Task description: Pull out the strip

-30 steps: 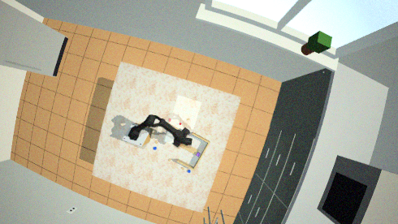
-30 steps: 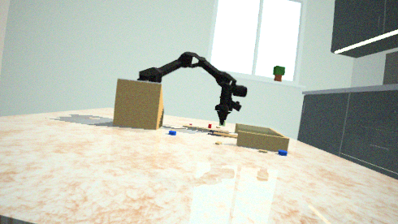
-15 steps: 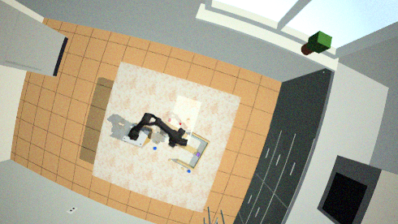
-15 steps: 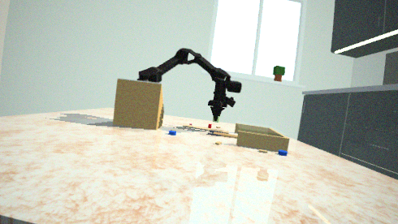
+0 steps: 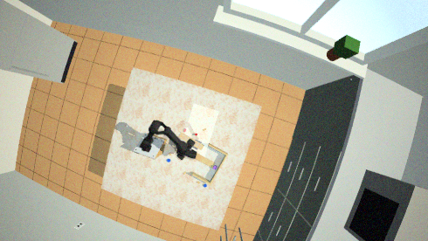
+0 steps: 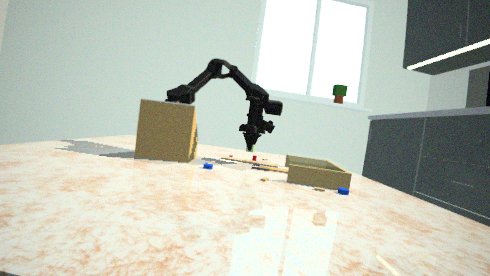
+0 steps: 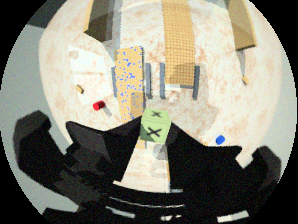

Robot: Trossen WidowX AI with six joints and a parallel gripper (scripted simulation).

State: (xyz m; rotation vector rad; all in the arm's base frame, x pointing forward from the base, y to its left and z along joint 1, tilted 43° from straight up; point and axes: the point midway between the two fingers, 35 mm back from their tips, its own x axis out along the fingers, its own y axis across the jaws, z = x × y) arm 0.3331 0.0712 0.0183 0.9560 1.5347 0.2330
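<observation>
My gripper tip is now 40 mm short of the red piece, 120 mm to the right of it and 50 mm above it. Also, from my gripper tip: tan strip 150 mm ahead, 90 mm to the right, 50 mm below; then labelled cube 10 mm above.
</observation>
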